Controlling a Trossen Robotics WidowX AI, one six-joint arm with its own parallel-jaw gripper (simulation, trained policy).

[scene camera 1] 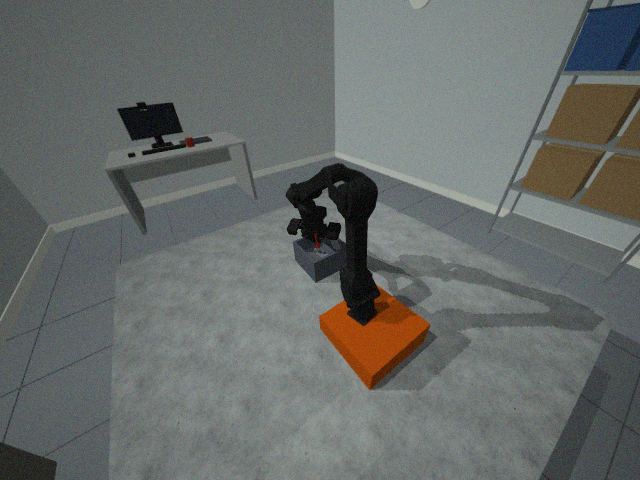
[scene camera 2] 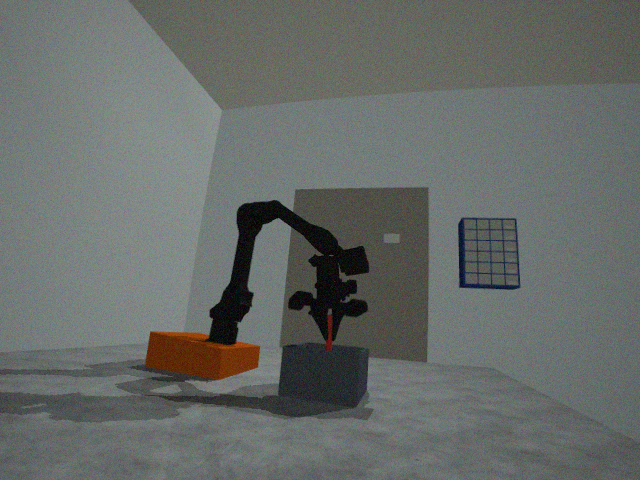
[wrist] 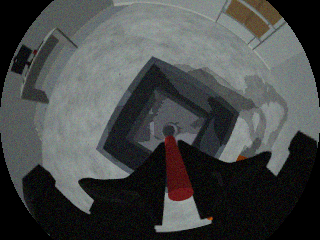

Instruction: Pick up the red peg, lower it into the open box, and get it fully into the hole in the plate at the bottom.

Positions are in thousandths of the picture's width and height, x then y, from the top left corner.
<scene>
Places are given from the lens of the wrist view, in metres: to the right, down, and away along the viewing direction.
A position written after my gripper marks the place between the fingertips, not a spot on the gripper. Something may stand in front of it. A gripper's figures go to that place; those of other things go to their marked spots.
my gripper (wrist: 536, 602): 0.01, 0.03, 0.09
red peg (wrist: 561, 781): 0.01, 0.03, 0.04
plate (wrist: 580, 523): 0.04, 0.01, 0.15
The marked spots on the red peg and the plate are 0.12 m apart.
</scene>
